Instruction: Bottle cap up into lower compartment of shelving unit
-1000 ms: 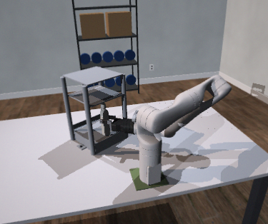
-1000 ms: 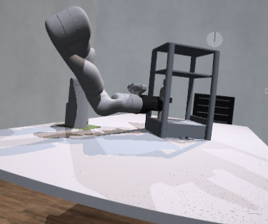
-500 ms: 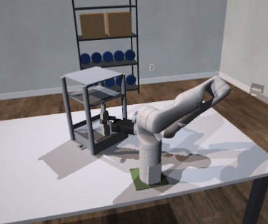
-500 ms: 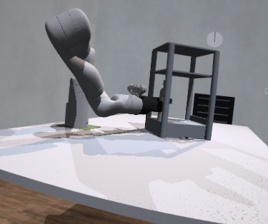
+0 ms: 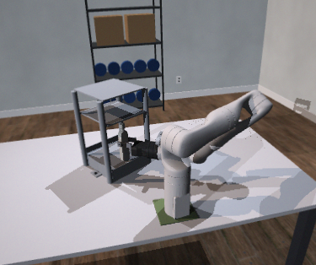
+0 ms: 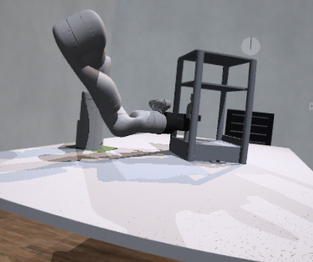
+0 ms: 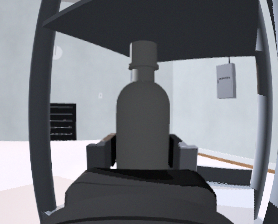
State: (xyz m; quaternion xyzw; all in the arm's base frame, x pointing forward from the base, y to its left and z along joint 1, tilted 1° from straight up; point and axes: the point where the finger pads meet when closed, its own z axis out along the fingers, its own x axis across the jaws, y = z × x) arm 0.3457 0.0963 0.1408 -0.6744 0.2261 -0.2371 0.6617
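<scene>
The grey bottle is 3 cm above my hand. Also, from my hand: shelving unit: 7 cm ahead, 4 cm above, 3 cm to the left.
</scene>
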